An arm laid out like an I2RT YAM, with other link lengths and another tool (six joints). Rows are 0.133 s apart.
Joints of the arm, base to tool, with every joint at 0 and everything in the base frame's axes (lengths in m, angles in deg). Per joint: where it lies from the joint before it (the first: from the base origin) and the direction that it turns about. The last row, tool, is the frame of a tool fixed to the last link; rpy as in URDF.
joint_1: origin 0 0 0.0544 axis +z
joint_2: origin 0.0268 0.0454 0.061 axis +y
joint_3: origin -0.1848 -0.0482 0 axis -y
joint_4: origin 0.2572 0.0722 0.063 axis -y
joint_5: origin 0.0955 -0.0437 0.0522 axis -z
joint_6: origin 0.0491 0 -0.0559 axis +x
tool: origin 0.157 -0.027 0.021 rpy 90.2 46.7 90
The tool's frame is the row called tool.
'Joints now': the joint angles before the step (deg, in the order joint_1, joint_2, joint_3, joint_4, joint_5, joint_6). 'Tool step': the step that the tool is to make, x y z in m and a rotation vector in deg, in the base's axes. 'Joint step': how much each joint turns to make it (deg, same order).
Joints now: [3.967 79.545 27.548 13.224 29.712 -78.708]
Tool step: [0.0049 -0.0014 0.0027 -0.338 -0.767 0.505]
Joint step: [-0.534 0.933 0.327 1.883 -0.578 -1.086]
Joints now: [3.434 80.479 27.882 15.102 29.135 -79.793]
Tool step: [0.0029 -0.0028 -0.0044 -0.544 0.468 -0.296]
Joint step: [-0.265 2.467 1.200 0.986 0.340 -0.447]
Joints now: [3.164 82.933 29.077 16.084 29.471 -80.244]
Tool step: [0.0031 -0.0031 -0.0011 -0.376 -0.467 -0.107]
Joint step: [-0.472 1.658 0.356 2.054 -0.048 -0.619]
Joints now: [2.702 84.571 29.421 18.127 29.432 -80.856]
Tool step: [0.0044 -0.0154 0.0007 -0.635 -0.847 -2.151]
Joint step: [-1.654 2.595 1.256 2.300 0.793 -0.272]
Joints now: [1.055 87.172 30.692 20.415 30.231 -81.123]
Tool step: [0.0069 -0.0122 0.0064 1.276 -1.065 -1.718]
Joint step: [-1.780 0.810 2.106 -0.798 -0.795 1.148]
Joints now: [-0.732 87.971 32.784 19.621 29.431 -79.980]
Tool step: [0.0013 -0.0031 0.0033 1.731 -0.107 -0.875]
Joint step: [-0.595 -0.845 1.102 -2.741 -0.791 1.792]
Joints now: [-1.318 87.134 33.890 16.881 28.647 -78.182]
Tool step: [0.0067 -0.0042 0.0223 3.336 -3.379 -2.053]
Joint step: [-0.563 -2.845 1.653 -3.177 -0.791 4.148]
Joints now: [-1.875 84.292 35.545 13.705 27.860 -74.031]
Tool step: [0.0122 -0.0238 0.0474 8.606 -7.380 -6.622]
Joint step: [-2.833 -3.675 6.008 -7.675 -1.902 10.756]
